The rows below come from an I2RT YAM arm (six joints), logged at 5 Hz.
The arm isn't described. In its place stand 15 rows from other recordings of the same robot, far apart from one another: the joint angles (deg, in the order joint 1, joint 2, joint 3, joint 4, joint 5, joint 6), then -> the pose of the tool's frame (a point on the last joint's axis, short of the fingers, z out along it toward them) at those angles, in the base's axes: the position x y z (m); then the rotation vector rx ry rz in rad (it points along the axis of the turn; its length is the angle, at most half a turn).
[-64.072 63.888 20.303 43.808 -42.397 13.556] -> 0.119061, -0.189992, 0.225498, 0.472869, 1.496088, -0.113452
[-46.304 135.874 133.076 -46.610 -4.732 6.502] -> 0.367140, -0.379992, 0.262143, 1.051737, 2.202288, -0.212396
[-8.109 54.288 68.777 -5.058 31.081 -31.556] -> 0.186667, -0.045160, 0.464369, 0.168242, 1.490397, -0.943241
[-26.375 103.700 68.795 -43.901 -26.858 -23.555] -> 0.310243, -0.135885, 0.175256, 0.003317, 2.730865, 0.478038
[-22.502 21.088 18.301 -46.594 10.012 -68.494] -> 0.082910, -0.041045, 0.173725, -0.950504, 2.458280, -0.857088
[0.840 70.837 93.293 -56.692 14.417 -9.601] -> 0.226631, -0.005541, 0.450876, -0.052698, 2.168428, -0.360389
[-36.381 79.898 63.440 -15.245 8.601 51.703] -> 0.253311, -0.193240, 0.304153, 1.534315, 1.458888, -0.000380
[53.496 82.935 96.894 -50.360 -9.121 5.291] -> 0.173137, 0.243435, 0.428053, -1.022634, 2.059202, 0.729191
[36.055 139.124 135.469 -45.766 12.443 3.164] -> 0.440023, 0.310853, 0.247922, -0.587909, 2.334086, 0.051428
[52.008 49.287 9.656 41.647 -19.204 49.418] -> 0.102994, 0.150889, 0.207335, -0.349262, 1.758394, 1.604845
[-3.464 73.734 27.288 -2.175 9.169 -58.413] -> 0.229737, -0.019589, 0.148822, -1.095438, 2.272096, -0.662926
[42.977 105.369 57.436 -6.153 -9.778 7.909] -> 0.261199, 0.251641, 0.138036, -0.848957, 2.448611, 0.560801
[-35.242 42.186 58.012 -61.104 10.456 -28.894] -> 0.094637, -0.074774, 0.337875, 0.229956, 2.464987, -0.732156
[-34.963 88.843 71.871 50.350 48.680 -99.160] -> 0.269818, -0.221294, 0.416961, 0.225641, 1.621367, -2.364145
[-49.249 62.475 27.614 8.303 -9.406 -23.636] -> 0.155152, -0.171144, 0.208025, 0.358595, 2.055618, -0.627258
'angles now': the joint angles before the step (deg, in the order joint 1, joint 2, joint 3, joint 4, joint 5, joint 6). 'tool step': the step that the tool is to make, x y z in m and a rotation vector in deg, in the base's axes. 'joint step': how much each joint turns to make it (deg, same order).
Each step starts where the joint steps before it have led.
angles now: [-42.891 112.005 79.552 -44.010 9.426 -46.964]
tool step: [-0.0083 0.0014 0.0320 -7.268 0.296 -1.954]
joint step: [-0.168 -4.956 0.058 -0.317 5.796 0.212]
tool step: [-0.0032 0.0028 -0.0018 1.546 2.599 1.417]
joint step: [-0.003 0.094 0.022 -2.459 0.203 -1.603]
